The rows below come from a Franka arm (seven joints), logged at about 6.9 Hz.
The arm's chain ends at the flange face. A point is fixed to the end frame.
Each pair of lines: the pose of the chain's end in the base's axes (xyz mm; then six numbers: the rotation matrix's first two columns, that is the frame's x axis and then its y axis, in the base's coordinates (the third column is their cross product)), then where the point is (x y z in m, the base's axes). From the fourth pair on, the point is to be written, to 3 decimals.
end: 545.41 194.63 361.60 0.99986 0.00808 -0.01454 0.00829 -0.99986 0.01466
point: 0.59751 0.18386 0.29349
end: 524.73 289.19 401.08 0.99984 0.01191 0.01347 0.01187 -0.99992 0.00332
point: 0.57875 0.27941 0.33433
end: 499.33 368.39 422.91 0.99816 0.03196 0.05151 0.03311 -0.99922 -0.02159
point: 0.55600 0.36146 0.35803
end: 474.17 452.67 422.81 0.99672 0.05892 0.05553 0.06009 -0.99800 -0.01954
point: 0.531 0.447 0.358
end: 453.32 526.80 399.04 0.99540 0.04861 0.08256 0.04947 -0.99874 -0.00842
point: 0.512 0.520 0.336
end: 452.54 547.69 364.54 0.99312 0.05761 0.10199 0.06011 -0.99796 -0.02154
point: 0.513 0.542 0.303
